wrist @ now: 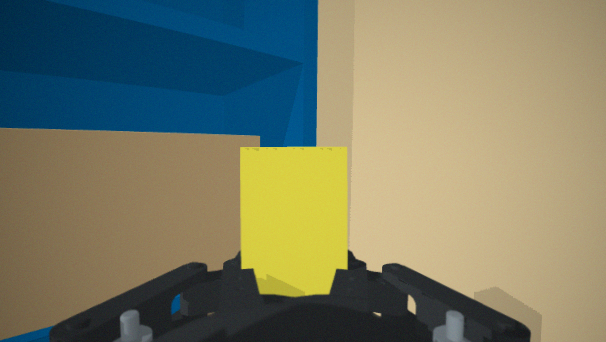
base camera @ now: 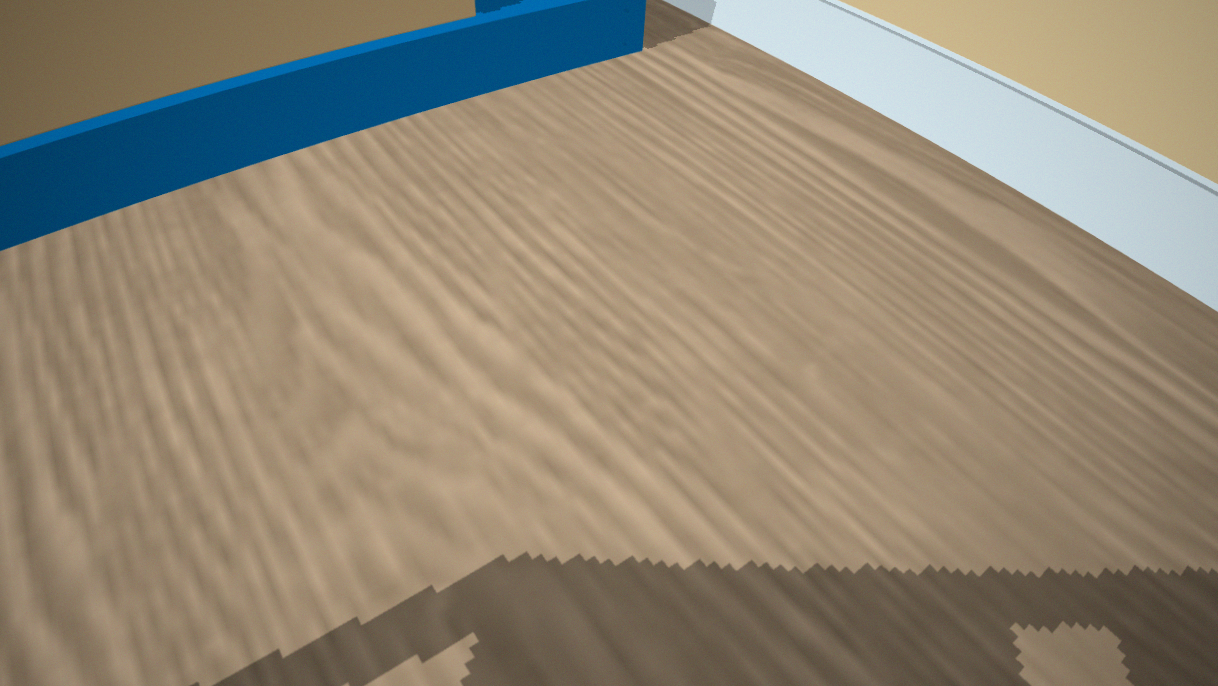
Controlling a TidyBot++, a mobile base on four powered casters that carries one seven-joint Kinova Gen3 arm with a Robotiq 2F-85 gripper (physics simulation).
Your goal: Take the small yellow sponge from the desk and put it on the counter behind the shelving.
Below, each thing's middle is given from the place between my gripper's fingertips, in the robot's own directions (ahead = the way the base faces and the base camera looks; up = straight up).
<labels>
My gripper is now 2 cm past the yellow sponge [wrist: 293, 200] and 2 cm below it.
</labels>
